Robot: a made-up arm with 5 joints.
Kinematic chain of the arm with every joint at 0, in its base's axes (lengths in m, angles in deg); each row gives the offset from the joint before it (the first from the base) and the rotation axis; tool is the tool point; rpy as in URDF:
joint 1: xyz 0 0 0.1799 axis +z
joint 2: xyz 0 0 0 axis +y
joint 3: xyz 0.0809 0 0.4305 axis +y
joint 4: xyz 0.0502 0 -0.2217 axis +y
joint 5: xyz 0.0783 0 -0.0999 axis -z
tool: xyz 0 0 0 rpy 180 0 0
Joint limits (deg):
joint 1: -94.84..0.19
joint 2: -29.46..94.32
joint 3: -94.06..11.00
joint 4: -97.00..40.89
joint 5: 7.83..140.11
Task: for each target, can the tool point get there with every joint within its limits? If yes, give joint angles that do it. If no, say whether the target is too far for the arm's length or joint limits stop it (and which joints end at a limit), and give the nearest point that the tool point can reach.
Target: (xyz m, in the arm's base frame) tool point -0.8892 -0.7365 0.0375
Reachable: no: too far | nearest point -0.0587 -0.6929 0.0575 | short by 0.832 m
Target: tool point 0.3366 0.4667 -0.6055
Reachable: no: too far | nearest point 0.3787 0.0013 -0.2846 | short by 0.567 m
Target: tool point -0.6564 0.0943 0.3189
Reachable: no: joint limits stop it (at a limit: joint 1, joint 2, joint 3, joint 4) | nearest point -0.0009 -0.0108 0.2779 | short by 0.665 m
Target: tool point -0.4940 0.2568 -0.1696
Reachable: no: joint limits stop it (at a limit: joint 1, joint 2) | nearest point -0.0077 -0.0907 -0.0564 | short by 0.608 m
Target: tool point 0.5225 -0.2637 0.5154
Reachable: yes | joints -26.78 22.94 -85.17 -3.09 62.63
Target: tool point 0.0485 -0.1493 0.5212
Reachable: yes | joints -72.00 -16.87 -3.06 -81.92 85.22
